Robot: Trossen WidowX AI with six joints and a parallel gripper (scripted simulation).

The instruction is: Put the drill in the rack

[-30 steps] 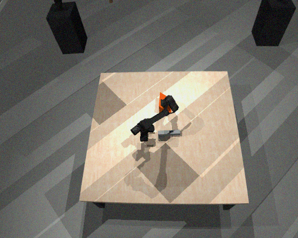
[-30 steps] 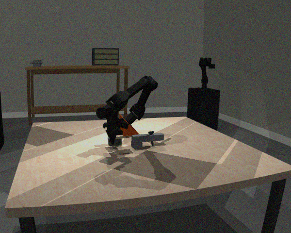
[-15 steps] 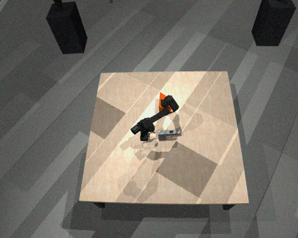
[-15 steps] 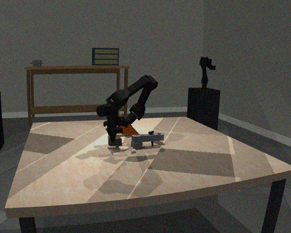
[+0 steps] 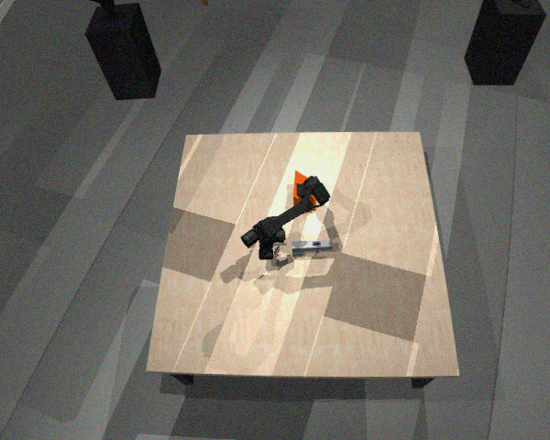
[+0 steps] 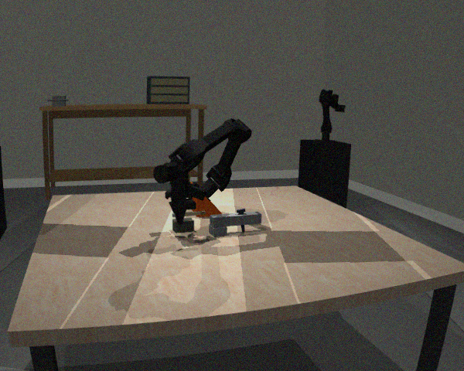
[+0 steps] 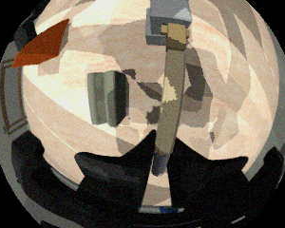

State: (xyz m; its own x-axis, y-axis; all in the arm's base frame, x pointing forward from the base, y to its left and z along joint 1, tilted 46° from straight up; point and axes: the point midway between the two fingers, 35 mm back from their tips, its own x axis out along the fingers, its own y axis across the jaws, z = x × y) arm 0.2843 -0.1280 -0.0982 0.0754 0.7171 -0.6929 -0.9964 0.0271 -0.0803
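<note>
The dark box is 70 mm behind my gripper tip, 30 mm to the left of it and 30 mm below it. Also, from my gripper tip: grey block (10 mm behind, 200 mm to the left, 10 mm below); then black key (10 mm behind, 220 mm to the left).
</note>
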